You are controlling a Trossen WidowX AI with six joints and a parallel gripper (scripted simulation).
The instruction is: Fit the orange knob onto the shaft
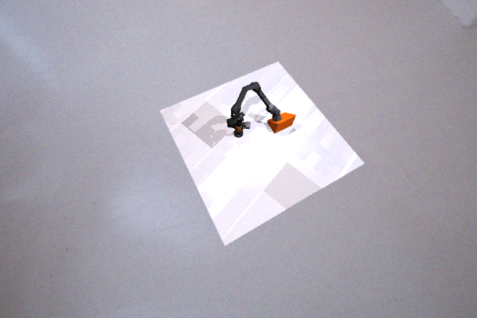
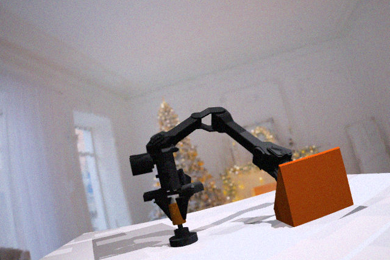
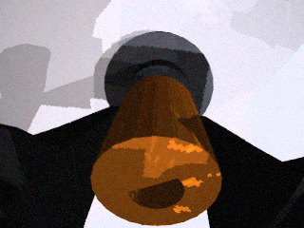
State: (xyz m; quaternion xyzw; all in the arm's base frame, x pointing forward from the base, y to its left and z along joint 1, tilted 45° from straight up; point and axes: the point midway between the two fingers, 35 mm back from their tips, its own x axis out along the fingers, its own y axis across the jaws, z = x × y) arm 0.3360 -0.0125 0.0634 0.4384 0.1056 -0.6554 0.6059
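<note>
Right now the orange knob is 20 mm above my gripper tip. Also, from my gripper tip: dark pedestal 40 mm below.
</note>
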